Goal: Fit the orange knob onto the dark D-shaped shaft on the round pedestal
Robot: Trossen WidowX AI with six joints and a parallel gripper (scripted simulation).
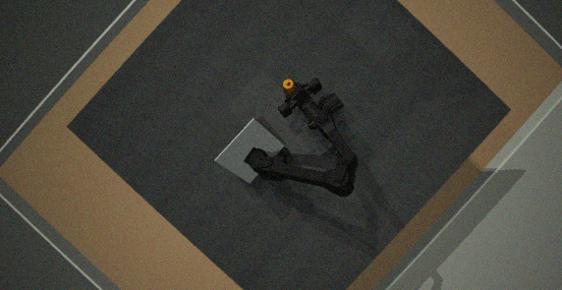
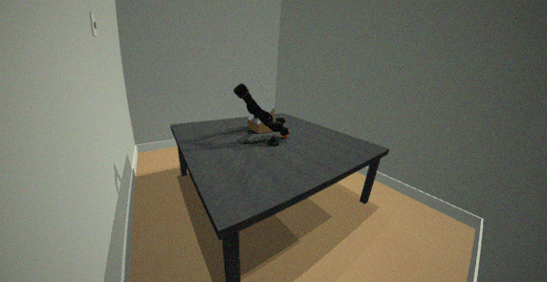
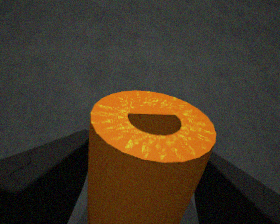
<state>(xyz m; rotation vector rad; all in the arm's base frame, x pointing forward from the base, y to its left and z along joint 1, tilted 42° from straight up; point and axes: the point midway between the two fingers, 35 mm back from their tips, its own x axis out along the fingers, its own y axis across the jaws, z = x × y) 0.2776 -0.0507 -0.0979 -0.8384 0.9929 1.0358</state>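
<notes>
Right now my gripper tip is 30 mm short of the shaft, 180 mm to the left of it and 10 mm above it. Also, from my gripper tip: orange knob (10 mm behind, 20 mm to the right, 10 mm below).
</notes>
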